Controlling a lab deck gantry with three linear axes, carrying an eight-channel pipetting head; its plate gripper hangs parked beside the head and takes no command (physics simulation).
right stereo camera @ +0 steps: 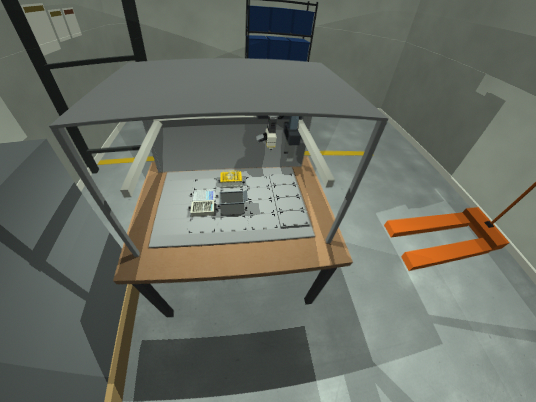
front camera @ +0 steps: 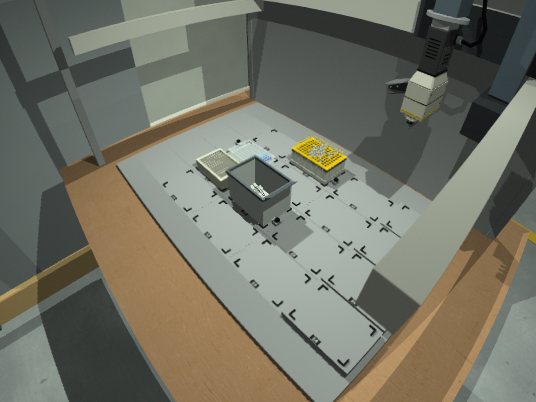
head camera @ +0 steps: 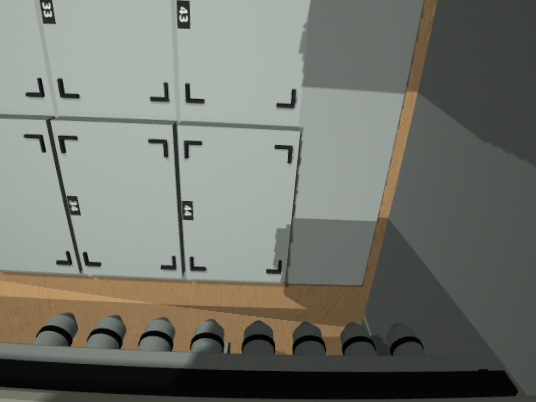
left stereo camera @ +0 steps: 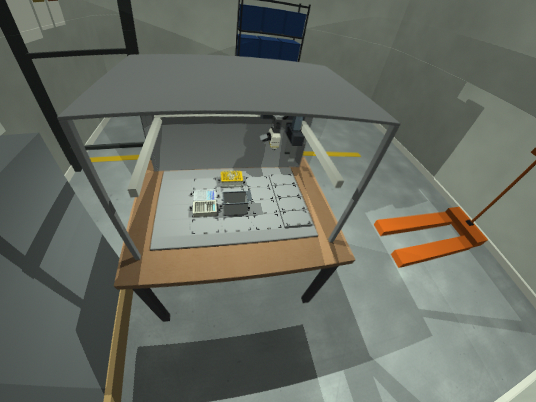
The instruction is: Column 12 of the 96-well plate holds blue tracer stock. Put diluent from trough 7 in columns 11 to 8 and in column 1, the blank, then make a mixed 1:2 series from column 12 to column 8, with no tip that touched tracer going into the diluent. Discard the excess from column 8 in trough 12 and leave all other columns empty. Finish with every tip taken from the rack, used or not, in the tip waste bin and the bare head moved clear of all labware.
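The pipetting head (front camera: 424, 97) (left stereo camera: 274, 138) (right stereo camera: 271, 139) hangs high at the back right, away from the labware; its nozzles (head camera: 259, 340) are bare in the head camera. The plate gripper (left stereo camera: 289, 157) (right stereo camera: 288, 156) hangs right of it, small, its fingers apart and empty. The 96-well plate (front camera: 245, 150) (left stereo camera: 201, 195) (right stereo camera: 200, 195) shows blue at its right end; single columns are too small to read. The trough block (front camera: 223, 178) (left stereo camera: 205, 213) (right stereo camera: 202, 211) stands in front of it. Loose tips (front camera: 259, 189) lie in the grey waste bin (front camera: 245, 201) (left stereo camera: 235, 210) (right stereo camera: 233, 209). The yellow tip rack (front camera: 334, 159) (left stereo camera: 231, 176) (right stereo camera: 231, 176) is behind.
Below the head camera is deck (head camera: 240, 200) with corner marks and labels 33, 43, 34 and 44. A pale side beam (front camera: 450, 215) (left stereo camera: 322, 155) (right stereo camera: 316, 154) runs along the right. The wooden table edge (front camera: 145, 280) borders the deck. An orange pallet truck (left stereo camera: 467, 227) (right stereo camera: 485, 227) stands right on the floor.
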